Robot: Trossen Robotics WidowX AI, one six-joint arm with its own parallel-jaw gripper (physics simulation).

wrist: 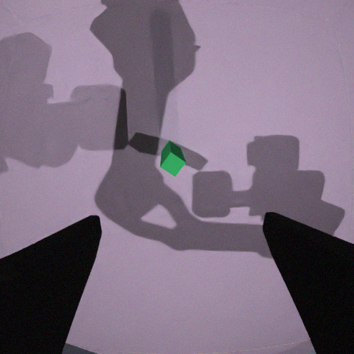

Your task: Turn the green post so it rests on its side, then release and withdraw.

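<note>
The green post (173, 160) stands upright near the middle of the wrist view. Its bright square top faces the camera, and two darker side faces show above it, tapering away. My gripper (183, 223) is open with nothing between its fingers. Its two black fingertips are wide apart, to the lower left and lower right of the post. The post lies beyond the fingertips in the view, between their lines and apart from both. How high the fingers are above the surface is hard to tell.
The post stands on a pale pinkish surface (200, 295). Dark shadows of the arm and gripper fall across it around the post and to both sides. A bit of grey-blue floor (80, 349) shows past the surface's curved edge at the bottom.
</note>
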